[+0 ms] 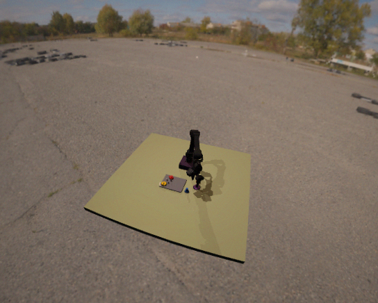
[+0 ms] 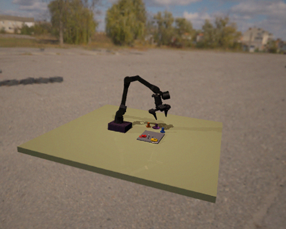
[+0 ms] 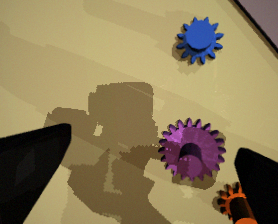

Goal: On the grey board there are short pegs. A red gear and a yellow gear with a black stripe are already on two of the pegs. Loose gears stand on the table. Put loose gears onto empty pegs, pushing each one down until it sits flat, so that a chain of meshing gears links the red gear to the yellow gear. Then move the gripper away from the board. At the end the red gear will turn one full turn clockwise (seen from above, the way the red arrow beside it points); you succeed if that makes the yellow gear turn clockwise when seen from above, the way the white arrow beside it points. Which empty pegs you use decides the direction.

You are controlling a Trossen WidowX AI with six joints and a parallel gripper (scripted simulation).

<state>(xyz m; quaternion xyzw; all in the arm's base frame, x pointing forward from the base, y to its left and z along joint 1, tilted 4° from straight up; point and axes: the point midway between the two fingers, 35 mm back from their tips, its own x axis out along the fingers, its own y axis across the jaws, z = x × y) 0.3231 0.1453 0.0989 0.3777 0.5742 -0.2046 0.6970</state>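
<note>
The purple gear lies 40 mm behind my gripper tip, 10 mm to the left of it and 90 mm below it. Round my gripper tip: blue gear: 40 mm ahead, 60 mm to the right, 90 mm below; then orange gear: 110 mm behind, 10 mm to the left, 90 mm below; then red gear: 70 mm behind, 240 mm to the right, 90 mm below.
</note>
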